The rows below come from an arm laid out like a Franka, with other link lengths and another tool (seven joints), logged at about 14 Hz.
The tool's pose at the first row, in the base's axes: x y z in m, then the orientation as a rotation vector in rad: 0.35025, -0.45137, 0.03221, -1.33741, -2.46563, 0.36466
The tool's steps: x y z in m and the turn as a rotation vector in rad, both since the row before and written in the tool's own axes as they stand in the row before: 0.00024, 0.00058, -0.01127, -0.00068, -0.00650, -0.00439; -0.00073, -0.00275, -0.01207, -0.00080, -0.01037, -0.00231; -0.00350, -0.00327, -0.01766, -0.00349, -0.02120, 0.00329; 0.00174, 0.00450, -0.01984, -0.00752, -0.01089, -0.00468; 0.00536, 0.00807, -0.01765, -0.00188, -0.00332, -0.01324; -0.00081, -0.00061, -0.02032, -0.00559, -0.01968, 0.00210; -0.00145, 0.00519, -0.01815, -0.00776, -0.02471, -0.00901
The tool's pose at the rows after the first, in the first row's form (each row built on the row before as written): 0.35494, -0.45003, 0.04239, -1.33294, -2.47381, 0.36773; 0.35785, -0.45116, 0.05439, -1.33168, -2.48399, 0.37408; 0.36387, -0.45431, 0.07138, -1.34012, -2.50111, 0.38675; 0.37360, -0.44840, 0.08833, -1.33827, -2.51654, 0.38503; 0.38309, -0.43766, 0.10247, -1.32205, -2.52777, 0.38255; 0.39016, -0.43643, 0.12151, -1.32948, -2.54551, 0.39109; 0.40097, -0.43254, 0.13656, -1.32349, -2.57478, 0.39873
